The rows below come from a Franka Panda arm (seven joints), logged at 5 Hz.
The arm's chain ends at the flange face. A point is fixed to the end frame.
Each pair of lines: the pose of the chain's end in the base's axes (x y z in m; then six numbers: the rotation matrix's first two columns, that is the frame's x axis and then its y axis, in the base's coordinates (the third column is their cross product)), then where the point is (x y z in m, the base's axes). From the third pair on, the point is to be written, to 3 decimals.
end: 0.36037 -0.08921 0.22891 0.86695 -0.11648 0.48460 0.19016 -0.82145 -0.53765
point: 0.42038 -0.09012 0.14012
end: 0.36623 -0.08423 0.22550 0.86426 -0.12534 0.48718 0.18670 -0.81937 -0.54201
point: 0.42657 -0.08500 0.13694
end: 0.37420 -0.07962 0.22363 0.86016 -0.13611 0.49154 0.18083 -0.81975 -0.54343
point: 0.435 -0.081 0.135
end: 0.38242 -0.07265 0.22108 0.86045 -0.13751 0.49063 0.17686 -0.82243 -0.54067
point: 0.443 -0.074 0.133
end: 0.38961 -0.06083 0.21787 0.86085 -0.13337 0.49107 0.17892 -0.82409 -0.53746
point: 0.450 -0.063 0.130
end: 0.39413 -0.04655 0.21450 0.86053 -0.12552 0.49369 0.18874 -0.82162 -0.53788
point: 0.455 -0.048 0.126
